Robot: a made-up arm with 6 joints.
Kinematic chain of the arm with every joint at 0, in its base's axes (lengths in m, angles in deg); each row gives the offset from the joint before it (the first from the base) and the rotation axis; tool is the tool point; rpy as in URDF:
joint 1: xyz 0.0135 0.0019 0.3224 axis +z
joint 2: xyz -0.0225 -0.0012 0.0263 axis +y
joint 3: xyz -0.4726 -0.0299 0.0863 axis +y
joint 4: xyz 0.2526 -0.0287 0.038 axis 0.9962 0 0.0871
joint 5: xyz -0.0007 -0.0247 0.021 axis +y
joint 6: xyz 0.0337 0.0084 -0.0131 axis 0.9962 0 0.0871
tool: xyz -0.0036 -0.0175 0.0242 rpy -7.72 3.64 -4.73
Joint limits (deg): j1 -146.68..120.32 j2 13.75..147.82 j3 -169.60..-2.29 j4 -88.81..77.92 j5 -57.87..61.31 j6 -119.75..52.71
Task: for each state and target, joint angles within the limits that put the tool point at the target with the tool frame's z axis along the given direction. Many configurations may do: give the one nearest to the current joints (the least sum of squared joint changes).
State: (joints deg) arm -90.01 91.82 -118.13 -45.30 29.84 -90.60
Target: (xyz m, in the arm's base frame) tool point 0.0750 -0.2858 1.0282 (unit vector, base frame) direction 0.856 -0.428 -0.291
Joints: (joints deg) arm -67.52 94.18 -132.95 -56.79 39.72 -64.24
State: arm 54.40 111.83 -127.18 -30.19 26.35 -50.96
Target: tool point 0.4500 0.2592 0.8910 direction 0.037 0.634 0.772
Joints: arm 40.18 114.32 -133.78 -11.16 40.24 -13.34
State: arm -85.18 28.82 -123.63 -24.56 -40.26 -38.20
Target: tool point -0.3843 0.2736 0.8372 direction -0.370 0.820 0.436
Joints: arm -44.91 13.87 -93.07 -2.10 11.76 -9.42
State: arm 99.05 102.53 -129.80 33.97 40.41 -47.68
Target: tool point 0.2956 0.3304 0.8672 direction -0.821 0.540 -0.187
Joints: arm 56.01 102.65 -110.97 4.07 51.11 -94.08
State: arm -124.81 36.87 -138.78 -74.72 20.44 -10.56
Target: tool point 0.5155 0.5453 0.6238 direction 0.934 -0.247 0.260
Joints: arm -136.55 16.29 -169.60 -80.83 25.96 -3.25
